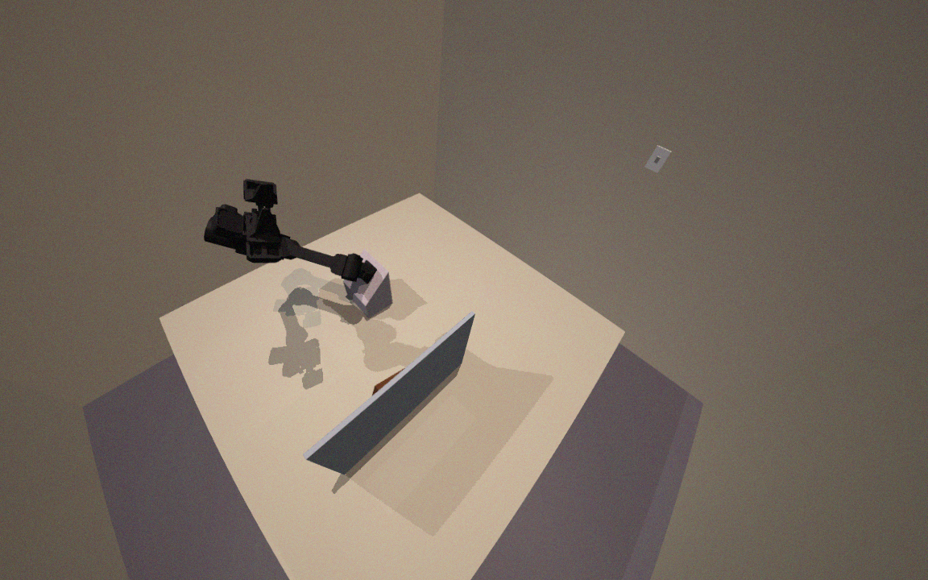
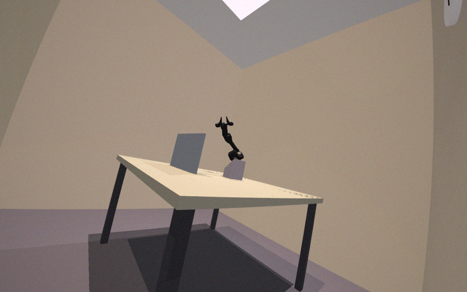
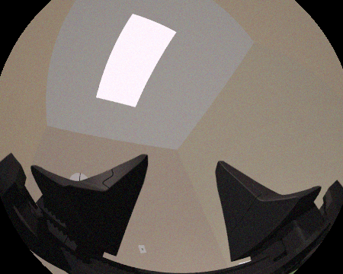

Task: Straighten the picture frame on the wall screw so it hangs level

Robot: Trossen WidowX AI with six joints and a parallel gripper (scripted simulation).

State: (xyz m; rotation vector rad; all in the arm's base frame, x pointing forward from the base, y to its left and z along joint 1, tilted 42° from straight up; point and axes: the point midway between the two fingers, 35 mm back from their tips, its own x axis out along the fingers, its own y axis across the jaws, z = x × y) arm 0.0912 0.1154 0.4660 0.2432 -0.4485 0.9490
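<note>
The picture frame lies 440 mm below my gripper tip, 320 mm ahead of it and 40 mm to the left of it. Round my gripper tip: wall panel 440 mm below, 330 mm ahead, 40 mm to the left.
</note>
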